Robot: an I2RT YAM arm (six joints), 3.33 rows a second.
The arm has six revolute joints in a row. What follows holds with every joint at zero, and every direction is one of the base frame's. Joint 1 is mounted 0.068 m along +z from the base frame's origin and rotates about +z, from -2.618 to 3.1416 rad. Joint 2 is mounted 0.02 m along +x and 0.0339 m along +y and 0.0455 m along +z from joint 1 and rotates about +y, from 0 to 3.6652 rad. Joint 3 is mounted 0.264 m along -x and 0.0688 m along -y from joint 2 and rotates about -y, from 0 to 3.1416 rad. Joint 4 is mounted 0.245 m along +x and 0.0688 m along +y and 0.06 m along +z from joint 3 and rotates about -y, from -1.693 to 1.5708 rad. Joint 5 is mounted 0.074 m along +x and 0.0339 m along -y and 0.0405 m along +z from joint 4 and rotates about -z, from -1.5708 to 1.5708 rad. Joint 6 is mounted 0.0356 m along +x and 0.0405 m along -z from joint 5 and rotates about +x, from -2.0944 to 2.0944 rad. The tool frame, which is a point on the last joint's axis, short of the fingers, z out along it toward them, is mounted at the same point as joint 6; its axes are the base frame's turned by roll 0, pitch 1.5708 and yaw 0 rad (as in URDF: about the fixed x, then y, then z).
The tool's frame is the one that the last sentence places.
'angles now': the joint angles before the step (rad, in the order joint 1, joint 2, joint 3, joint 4, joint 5, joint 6). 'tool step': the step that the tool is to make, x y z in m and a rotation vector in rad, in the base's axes. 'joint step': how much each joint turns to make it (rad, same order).
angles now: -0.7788, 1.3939, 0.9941, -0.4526, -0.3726, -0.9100
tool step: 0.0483, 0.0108, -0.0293, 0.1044, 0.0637, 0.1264
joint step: 0.1260, 0.1758, 0.0677, 0.0008, -0.0294, 0.0242
